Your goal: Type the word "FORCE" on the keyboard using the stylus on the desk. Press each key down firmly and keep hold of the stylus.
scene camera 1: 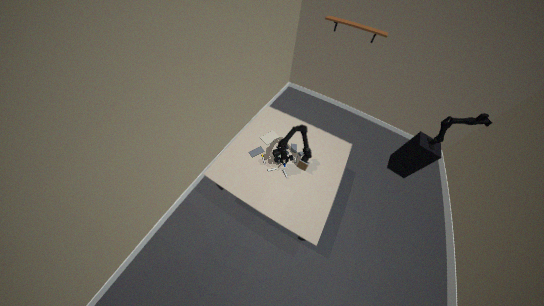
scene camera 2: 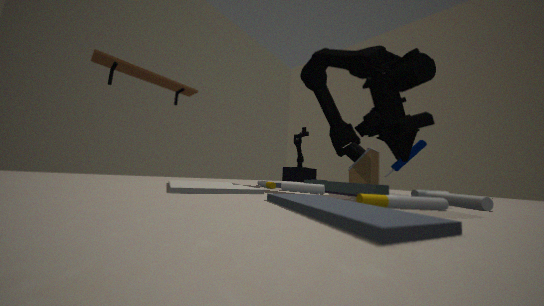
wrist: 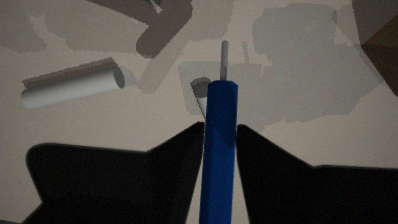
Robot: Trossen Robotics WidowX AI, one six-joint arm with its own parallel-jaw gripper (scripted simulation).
Scene:
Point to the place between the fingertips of my gripper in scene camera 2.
At 402, 161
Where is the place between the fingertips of my gripper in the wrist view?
At 220, 130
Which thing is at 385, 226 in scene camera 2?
A flat grey slab.

